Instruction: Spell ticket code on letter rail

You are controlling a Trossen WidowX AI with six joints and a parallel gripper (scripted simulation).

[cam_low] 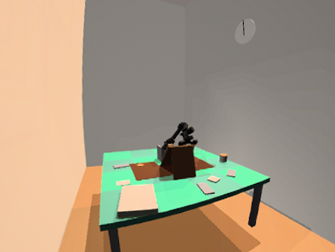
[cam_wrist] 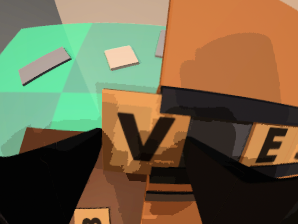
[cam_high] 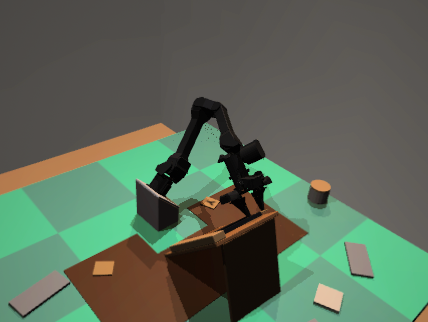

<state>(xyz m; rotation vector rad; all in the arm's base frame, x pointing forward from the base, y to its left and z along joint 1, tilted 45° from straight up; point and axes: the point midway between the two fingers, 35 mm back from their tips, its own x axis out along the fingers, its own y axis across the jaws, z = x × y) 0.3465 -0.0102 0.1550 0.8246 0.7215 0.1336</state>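
Right now my gripper tip is 11 cm to the left of the white ticket, 8 cm past it and 7 cm above it. The rest, counted from my gripper tip: large beige slab: 59 cm to the right, 28 cm ahead, 16 cm below; mat: 18 cm below, 18 cm behind, 12 cm to the right.
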